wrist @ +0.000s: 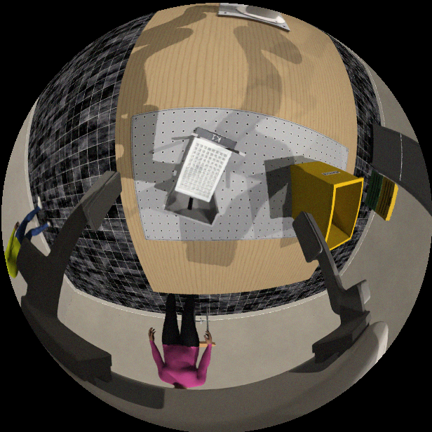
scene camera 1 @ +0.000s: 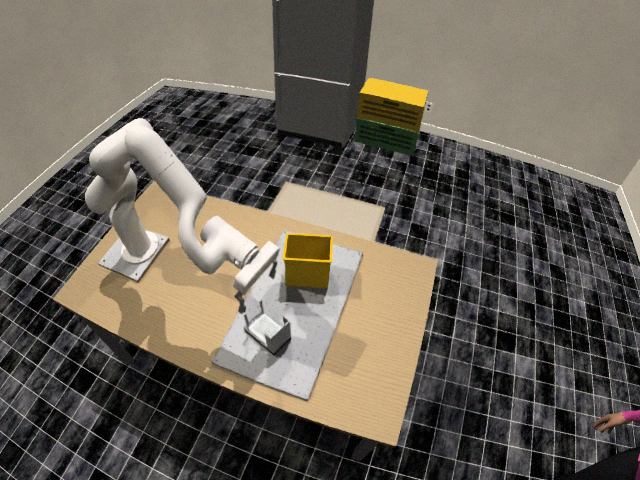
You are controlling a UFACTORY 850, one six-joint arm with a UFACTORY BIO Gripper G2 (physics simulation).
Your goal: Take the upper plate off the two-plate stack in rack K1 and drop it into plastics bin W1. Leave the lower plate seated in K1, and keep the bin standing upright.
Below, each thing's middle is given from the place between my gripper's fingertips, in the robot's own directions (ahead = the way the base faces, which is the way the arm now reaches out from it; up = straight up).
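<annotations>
I see the yellow bin W1 (scene camera 1: 307, 257), and it is 31 cm to the left of my hand, 2 cm ahead of it and 17 cm below it.
</annotations>
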